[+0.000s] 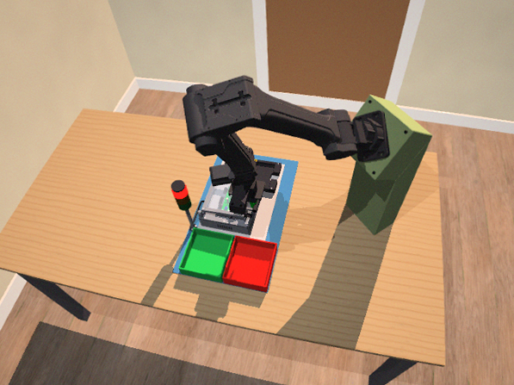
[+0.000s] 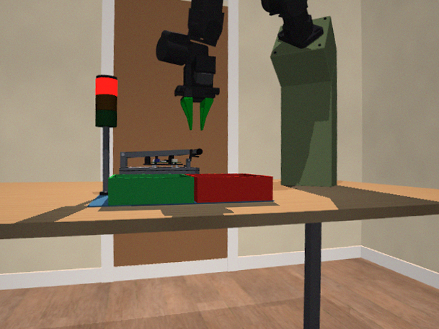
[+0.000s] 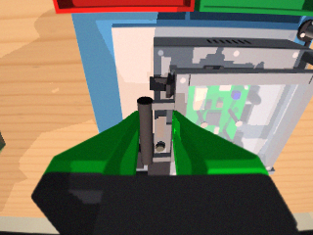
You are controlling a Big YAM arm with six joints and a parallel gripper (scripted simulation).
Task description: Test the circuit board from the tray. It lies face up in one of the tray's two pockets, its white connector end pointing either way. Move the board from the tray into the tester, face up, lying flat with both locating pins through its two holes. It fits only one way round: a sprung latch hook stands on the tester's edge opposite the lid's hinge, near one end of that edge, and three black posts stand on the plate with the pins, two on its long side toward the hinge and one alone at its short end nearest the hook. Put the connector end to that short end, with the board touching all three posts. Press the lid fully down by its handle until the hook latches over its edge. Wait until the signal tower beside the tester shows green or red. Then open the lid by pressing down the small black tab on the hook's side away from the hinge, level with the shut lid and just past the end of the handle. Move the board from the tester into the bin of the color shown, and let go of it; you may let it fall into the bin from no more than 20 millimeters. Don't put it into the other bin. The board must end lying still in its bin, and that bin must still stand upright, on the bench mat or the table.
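My gripper is now 1 cm short of the latch hook and 7 cm above it. Round my hand: tester plate (9 cm ahead, 4 cm to the right, 9 cm below); then green circuit board (8 cm ahead, 5 cm to the right, 8 cm below); then tester lid (9 cm ahead, 5 cm to the right, 7 cm below).
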